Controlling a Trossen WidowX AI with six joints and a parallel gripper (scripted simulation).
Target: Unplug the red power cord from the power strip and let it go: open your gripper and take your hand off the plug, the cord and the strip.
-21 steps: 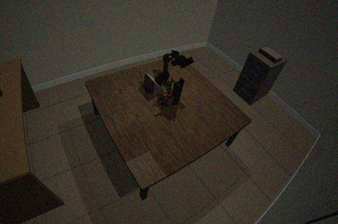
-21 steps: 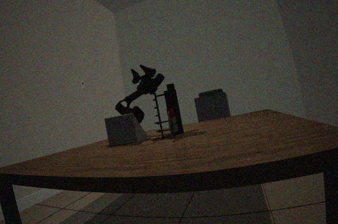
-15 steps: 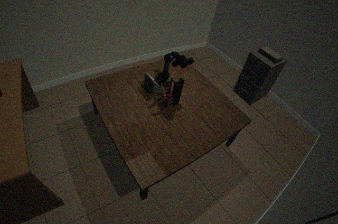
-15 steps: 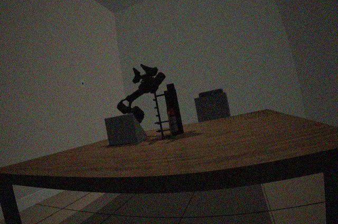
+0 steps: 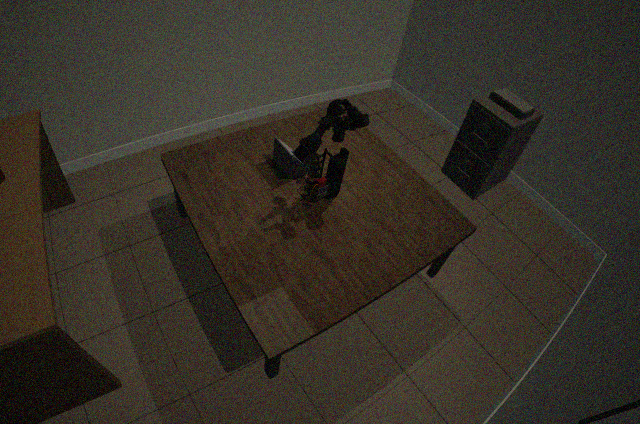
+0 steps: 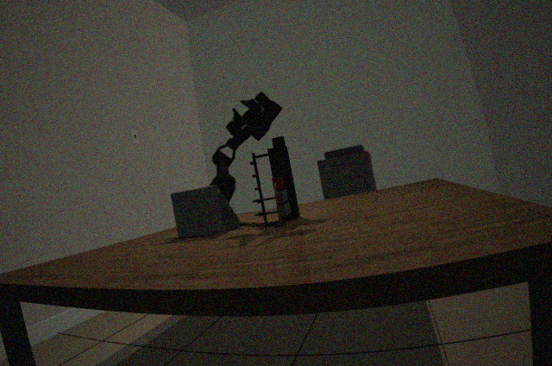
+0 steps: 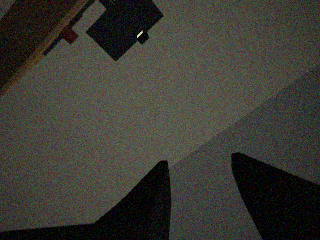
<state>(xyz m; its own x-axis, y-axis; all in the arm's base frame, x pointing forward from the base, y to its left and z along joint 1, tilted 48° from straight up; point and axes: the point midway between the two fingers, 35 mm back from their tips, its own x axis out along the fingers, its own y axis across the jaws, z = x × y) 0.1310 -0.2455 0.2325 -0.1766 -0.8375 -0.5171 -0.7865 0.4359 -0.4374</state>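
The red plug lies 28 cm below my gripper tip, 9 cm ahead of it and 1 cm to the right of it.
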